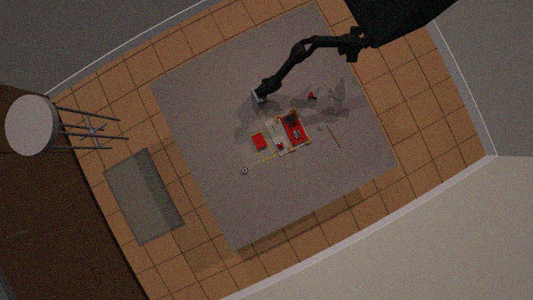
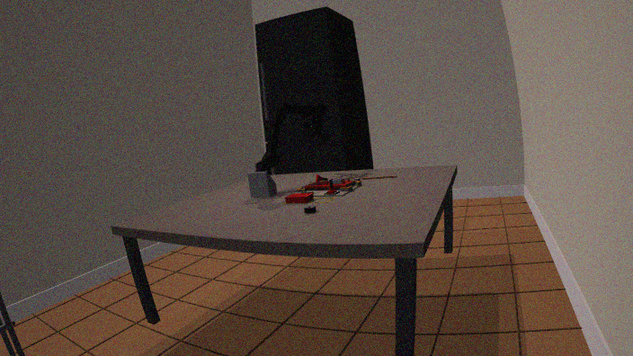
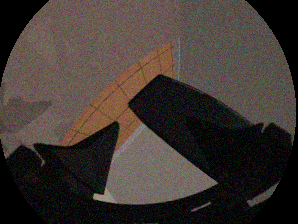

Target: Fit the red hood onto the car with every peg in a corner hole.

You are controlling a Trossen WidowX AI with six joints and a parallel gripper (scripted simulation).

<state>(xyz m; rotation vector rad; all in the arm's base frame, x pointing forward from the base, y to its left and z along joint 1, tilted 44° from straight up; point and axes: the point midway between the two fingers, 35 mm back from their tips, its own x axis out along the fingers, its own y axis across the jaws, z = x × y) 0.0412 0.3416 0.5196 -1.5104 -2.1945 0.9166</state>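
Now: the red hood 230 mm ahead of my gripper tip, 780 mm to the right of it and 170 mm below it. Also, from my gripper tip: jig 280 mm ahead, 570 mm to the right, 180 mm below; thin rod 450 mm ahead, 320 mm to the right, 190 mm below; dark tyre 350 mm ahead, 960 mm to the right, 180 mm below.
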